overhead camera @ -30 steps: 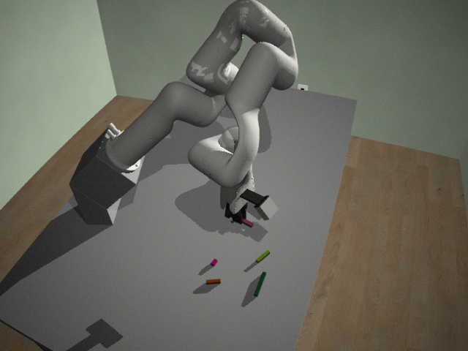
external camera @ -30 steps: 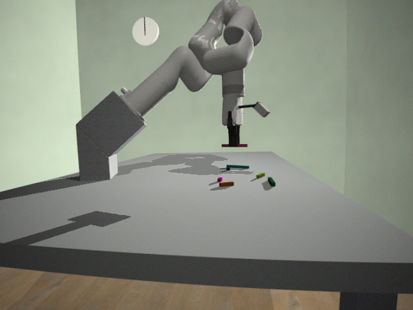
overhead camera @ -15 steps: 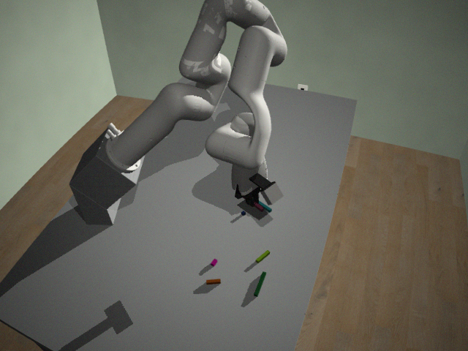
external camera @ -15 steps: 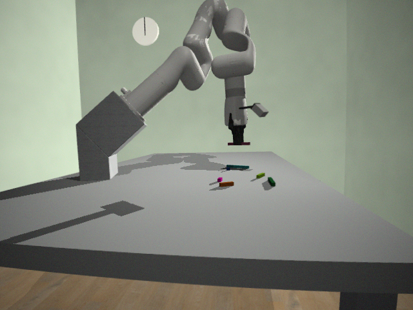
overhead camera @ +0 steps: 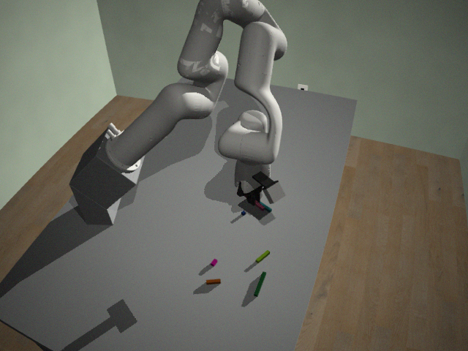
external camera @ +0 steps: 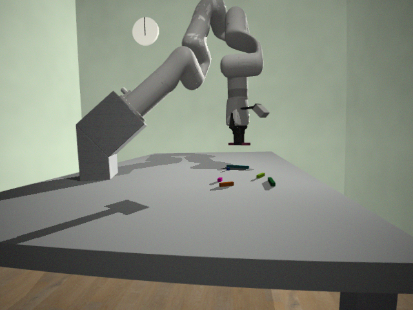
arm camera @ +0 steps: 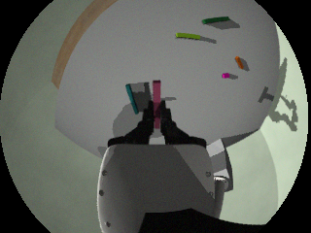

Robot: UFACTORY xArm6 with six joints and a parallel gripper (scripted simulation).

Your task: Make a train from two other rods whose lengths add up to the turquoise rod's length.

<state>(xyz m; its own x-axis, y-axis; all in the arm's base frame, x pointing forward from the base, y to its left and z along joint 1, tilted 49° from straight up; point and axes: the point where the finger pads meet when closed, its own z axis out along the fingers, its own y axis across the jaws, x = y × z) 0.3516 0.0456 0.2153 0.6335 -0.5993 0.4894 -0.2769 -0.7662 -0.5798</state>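
My hand is 12 cm above the blue rod, 5 cm past it and 2 cm to the right of it. The rest, counted from my hand: pink rod (2 cm below); then lime rod (12 cm below, 11 cm to the right, 8 cm ahead); then turquoise rod (12 cm below, 9 cm to the left, 2 cm behind).
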